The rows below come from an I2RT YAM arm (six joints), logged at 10 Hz.
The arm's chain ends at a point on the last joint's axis. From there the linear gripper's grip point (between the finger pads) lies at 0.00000 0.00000 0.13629 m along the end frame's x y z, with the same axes.
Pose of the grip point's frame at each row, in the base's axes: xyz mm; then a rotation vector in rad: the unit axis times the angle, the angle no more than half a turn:
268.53 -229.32 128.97 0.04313 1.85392 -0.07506
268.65 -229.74 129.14 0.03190 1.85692 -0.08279
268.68 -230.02 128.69 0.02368 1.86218 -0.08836
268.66 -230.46 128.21 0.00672 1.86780 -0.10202
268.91 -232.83 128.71 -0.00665 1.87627 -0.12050
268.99 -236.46 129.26 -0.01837 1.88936 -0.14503
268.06 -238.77 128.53 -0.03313 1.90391 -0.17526
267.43 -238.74 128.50 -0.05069 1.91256 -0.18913
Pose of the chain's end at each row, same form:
138.05 -219.23 167.02 0.04313 1.85392 -0.07506
138.27 -219.71 167.54 0.03190 1.85692 -0.08279
138.49 -220.04 167.74 0.02368 1.86218 -0.08836
138.68 -220.38 167.94 0.00672 1.86780 -0.10202
139.32 -221.92 169.47 -0.00665 1.87627 -0.12050
140.05 -224.00 171.62 -0.01837 1.88936 -0.14503
139.91 -224.39 172.64 -0.03313 1.90391 -0.17526
139.68 -224.18 173.69 -0.05069 1.91256 -0.18913

